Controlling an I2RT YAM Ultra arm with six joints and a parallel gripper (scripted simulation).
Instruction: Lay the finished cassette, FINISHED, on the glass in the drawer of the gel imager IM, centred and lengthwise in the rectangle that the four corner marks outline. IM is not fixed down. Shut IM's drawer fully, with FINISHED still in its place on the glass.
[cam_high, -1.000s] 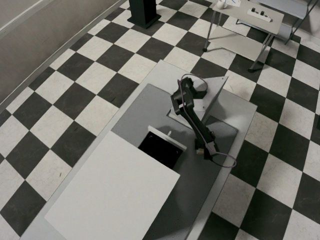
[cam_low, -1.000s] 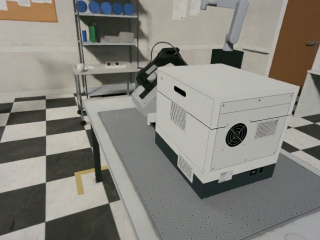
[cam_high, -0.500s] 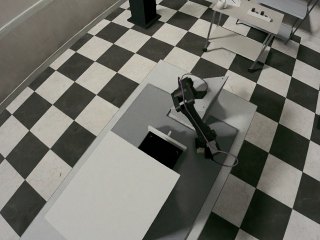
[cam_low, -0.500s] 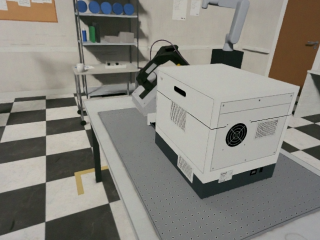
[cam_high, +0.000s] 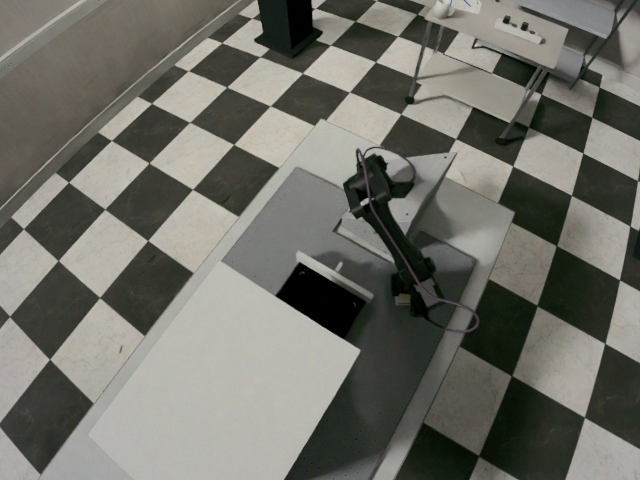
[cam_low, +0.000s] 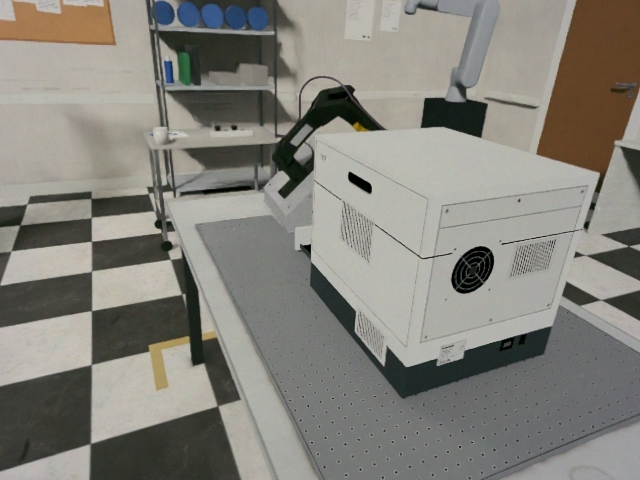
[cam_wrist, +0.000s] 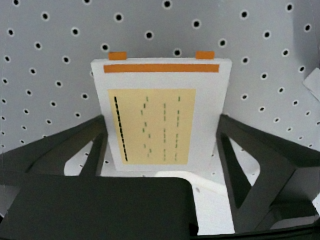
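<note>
Now: hand 220 mm short of the drawer and 210 mm to the left of it. Also, from my hand: finished cassette right at my hand.
</note>
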